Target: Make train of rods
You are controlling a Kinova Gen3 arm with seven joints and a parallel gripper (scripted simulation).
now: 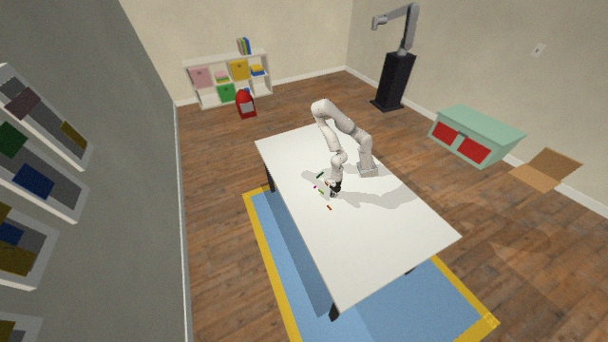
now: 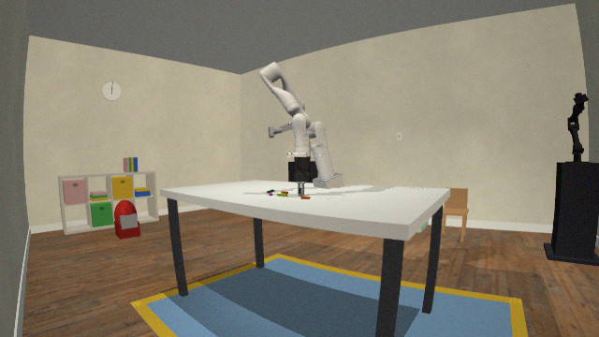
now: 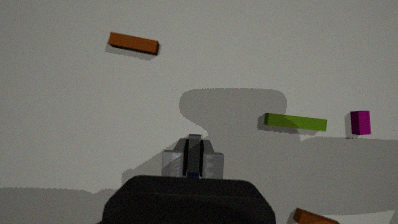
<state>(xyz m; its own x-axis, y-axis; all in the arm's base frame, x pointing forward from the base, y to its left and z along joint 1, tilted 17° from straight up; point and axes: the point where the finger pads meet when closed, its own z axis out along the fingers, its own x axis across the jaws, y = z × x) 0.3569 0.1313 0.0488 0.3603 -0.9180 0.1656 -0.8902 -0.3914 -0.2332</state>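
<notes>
Now: the grey rod 1 cm below my hand. From my hand the other things lie so: blue rod (2 cm behind, 1 cm to the right, 1 cm below); then lime rod (6 cm ahead, 7 cm to the right, 1 cm below); then magenta rod (8 cm ahead, 12 cm to the right, 1 cm below).
</notes>
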